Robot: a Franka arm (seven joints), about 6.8 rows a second.
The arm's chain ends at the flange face. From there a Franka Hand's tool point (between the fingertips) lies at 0.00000 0.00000 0.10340 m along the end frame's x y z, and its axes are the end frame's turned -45 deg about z.
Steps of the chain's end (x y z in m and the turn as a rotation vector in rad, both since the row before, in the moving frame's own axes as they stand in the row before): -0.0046, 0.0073, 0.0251, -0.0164, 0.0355, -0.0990; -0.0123, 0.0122, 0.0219, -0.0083, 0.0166, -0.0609; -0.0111, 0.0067, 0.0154, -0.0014, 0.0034, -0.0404; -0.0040, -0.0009, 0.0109, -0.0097, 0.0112, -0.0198; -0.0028, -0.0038, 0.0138, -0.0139, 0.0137, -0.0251; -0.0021, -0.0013, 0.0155, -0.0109, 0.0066, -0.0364; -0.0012, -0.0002, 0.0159, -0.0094, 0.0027, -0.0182
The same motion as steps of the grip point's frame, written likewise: -0.0068, 0.0056, 0.0250, -0.0367, 0.0135, -0.0990; -0.0167, 0.0017, 0.0219, -0.0176, 0.0059, -0.0609; -0.0124, -0.0028, 0.0154, -0.0034, 0.0014, -0.0404; -0.0021, -0.0019, 0.0109, -0.0148, 0.0011, -0.0198; 0.0007, -0.0026, 0.0138, -0.0195, -0.0001, -0.0251; -0.0009, -0.0011, 0.0155, -0.0124, -0.0030, -0.0364; -0.0012, -0.0001, 0.0159, -0.0086, -0.0047, -0.0182
